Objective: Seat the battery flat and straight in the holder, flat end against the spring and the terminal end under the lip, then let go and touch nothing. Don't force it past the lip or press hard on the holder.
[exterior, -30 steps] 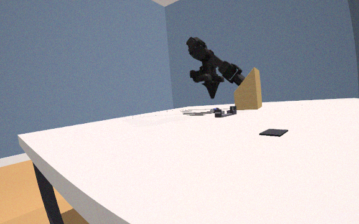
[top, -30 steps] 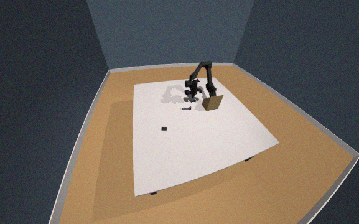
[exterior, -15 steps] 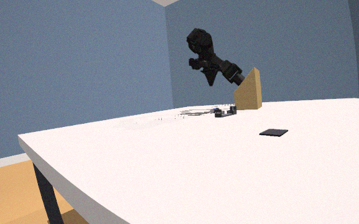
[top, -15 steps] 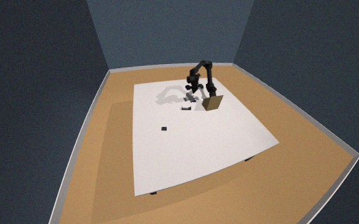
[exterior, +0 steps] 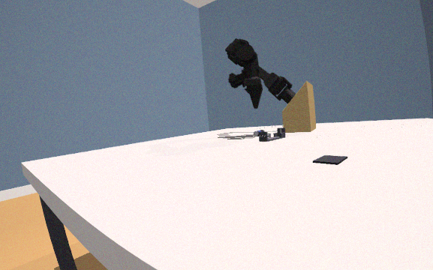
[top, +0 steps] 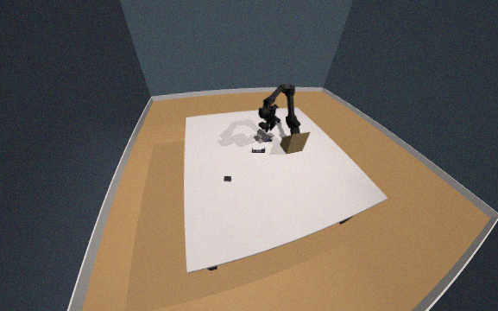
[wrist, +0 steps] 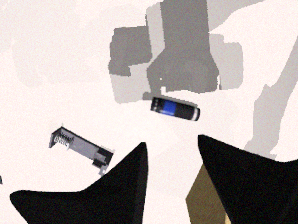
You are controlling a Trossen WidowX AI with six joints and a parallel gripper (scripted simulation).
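Right now the battery is 90 mm below my gripper tip and 20 mm behind it. From my gripper tip the other things lie so: flat black square 390 mm ahead, 290 mm to the left, 100 mm below.
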